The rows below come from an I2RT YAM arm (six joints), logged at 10 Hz.
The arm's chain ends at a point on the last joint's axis. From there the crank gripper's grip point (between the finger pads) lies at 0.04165 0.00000 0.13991 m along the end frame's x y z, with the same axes.
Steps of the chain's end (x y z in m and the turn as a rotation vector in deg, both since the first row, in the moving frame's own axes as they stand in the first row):
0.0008 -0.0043 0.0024 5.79 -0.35 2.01
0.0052 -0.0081 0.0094 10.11 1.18 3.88
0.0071 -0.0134 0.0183 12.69 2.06 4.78
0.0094 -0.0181 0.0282 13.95 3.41 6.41
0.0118 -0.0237 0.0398 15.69 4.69 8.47
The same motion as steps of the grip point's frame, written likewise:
0.0002 -0.0170 0.0020 5.79 -0.35 2.01
0.0088 -0.0297 0.0066 10.11 1.18 3.88
0.0132 -0.0403 0.0137 12.69 2.06 4.78
0.0192 -0.0464 0.0219 13.95 3.41 6.41
0.0253 -0.0540 0.0316 15.69 4.69 8.47

